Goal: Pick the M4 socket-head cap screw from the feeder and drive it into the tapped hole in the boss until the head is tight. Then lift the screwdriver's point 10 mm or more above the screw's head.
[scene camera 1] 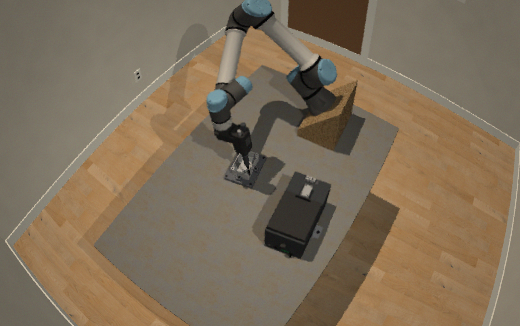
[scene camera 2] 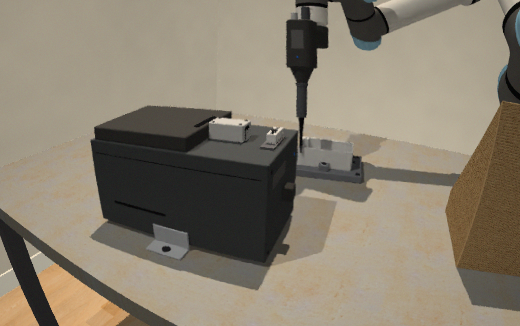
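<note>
The screwdriver (scene camera 1: pixel 249 173) (scene camera 2: pixel 301 151) points down with its thin dark tip at the near left end of the white open-topped housing (scene camera 1: pixel 241 166) (scene camera 2: pixel 331 156). The tip overlaps the housing in both views; contact cannot be told. The housing sits on a dark grey plate (scene camera 1: pixel 243 183) (scene camera 2: pixel 340 175). Whether a screw is on the tip is too small to tell, and the boss's tapped hole cannot be made out. The black feeder (scene camera 1: pixel 295 217) (scene camera 2: pixel 185 192) stands apart from the tool, with a small pale pick-up block (scene camera 1: pixel 311 179) (scene camera 2: pixel 274 135) on top.
A white block (scene camera 1: pixel 306 190) (scene camera 2: pixel 229 130) sits on the feeder top beside its raised dark lid. A metal foot bracket (scene camera 1: pixel 318 232) (scene camera 2: pixel 170 238) sticks out from the feeder's side. A brown wedge-shaped pedestal (scene camera 1: pixel 330 125) (scene camera 2: pixel 487 200) stands under the arm's base on the grey table (scene camera 1: pixel 200 240) (scene camera 2: pixel 390 260).
</note>
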